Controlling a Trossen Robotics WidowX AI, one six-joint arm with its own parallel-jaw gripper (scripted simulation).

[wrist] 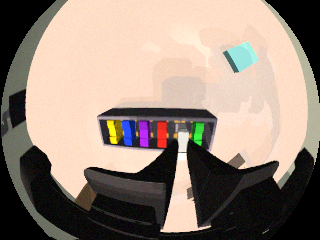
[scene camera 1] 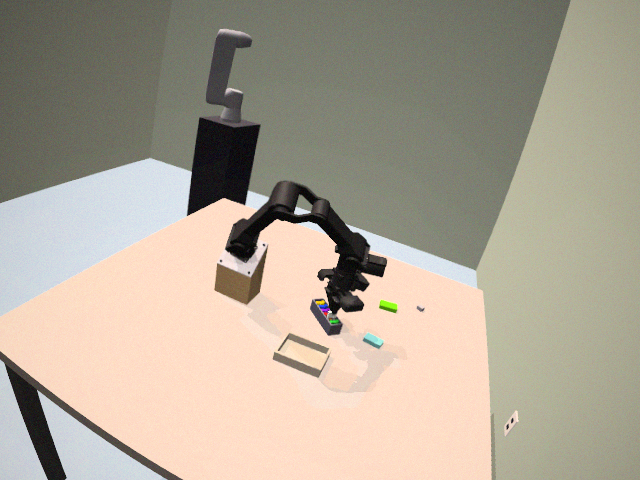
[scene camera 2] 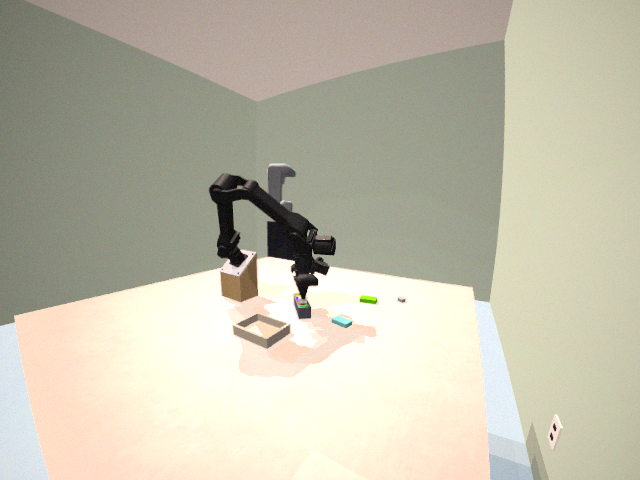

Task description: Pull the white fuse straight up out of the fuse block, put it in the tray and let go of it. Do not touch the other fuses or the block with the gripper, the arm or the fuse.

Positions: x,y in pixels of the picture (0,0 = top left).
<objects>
my gripper: wrist 182,144; scene camera 1; scene camera 2
same spot on my gripper: [scene camera 2: 303,264] = [scene camera 1: 347,283]
</objects>
